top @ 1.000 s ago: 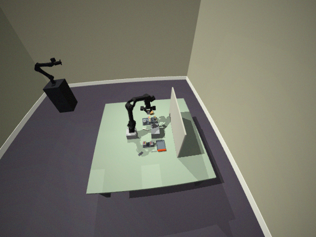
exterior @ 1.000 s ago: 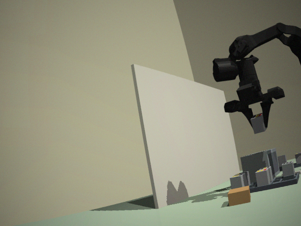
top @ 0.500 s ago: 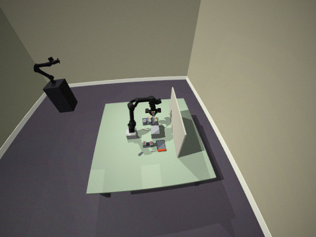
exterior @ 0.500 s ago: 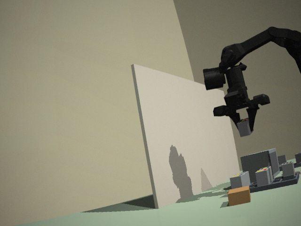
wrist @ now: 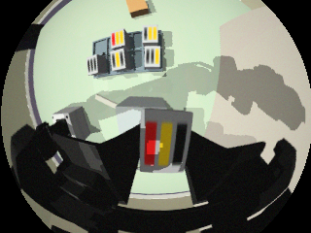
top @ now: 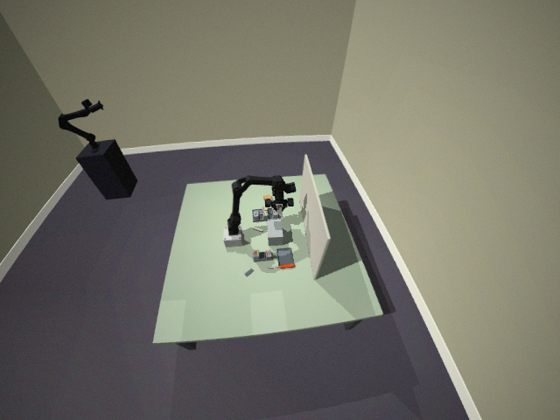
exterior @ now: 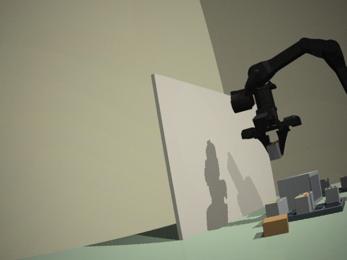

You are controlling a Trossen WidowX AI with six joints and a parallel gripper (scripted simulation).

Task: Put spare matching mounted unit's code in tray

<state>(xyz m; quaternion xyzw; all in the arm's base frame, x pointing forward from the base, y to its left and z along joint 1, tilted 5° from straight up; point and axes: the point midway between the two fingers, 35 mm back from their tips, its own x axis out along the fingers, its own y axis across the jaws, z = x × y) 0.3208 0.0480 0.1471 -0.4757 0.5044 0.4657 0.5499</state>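
My gripper tip is 120 mm above the grey mounted unit, 70 mm to the left of it and 40 mm past it. From my gripper tip the other things lie so: tall grey panel: 190 mm ahead, 100 mm to the right, 50 mm above.
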